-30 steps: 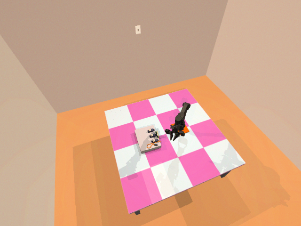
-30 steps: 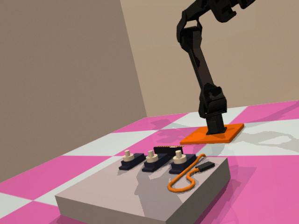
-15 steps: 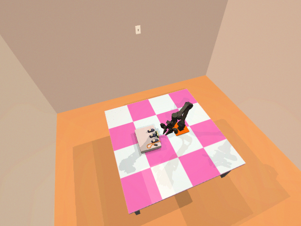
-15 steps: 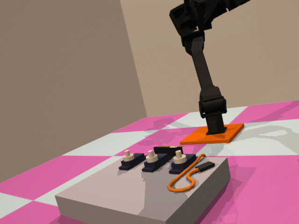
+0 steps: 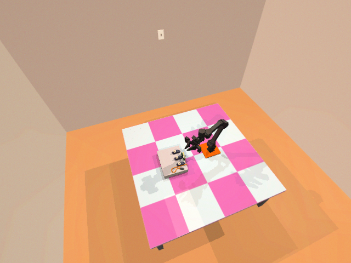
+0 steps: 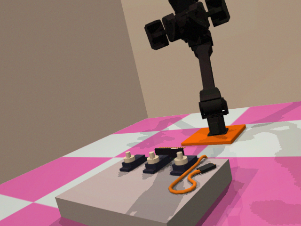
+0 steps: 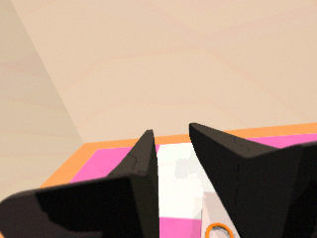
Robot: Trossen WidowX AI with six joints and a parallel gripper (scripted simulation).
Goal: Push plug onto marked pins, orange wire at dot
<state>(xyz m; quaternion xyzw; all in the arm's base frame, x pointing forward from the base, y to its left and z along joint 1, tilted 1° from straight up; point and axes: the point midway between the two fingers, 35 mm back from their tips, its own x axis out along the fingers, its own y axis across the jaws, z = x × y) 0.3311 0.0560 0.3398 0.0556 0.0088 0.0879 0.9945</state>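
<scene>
My gripper tip is now 40 mm past the red dot, 90 mm to the left of it and 280 mm above it. From my gripper tip the other things lie so: pale grey printed holder: 100 mm ahead, 150 mm to the right, 330 mm below; green strip: 50 mm behind, 110 mm to the right, 300 mm below; black pin header: 50 mm behind, 110 mm to the right, 290 mm below.
</scene>
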